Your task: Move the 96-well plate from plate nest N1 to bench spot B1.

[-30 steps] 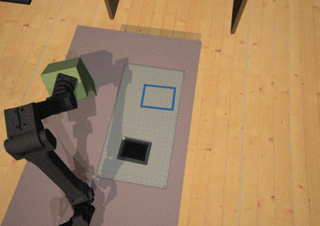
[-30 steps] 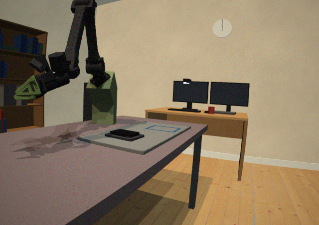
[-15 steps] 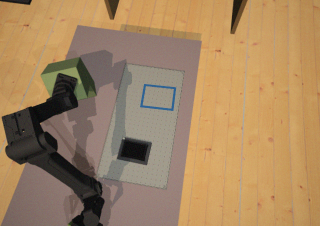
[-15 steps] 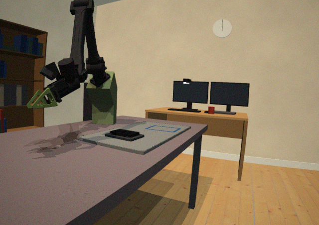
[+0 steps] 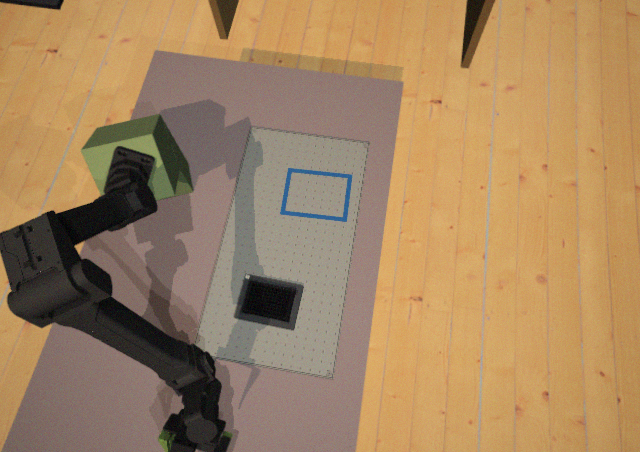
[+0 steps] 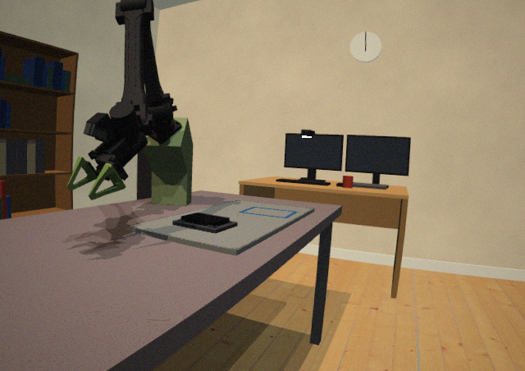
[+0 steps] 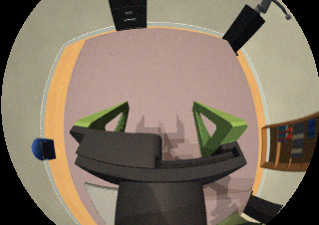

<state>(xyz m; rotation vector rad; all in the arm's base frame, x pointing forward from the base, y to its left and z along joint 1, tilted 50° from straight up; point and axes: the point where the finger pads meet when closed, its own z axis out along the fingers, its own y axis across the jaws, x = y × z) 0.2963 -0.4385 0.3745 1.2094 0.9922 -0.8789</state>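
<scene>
The black 96-well plate lies 80 mm ahead of my hand, 380 mm to the left of it and 110 mm below it. The rest, counted from my hand: dark plate nest N1 (80 mm ahead, 380 mm to the left, 130 mm below).
</scene>
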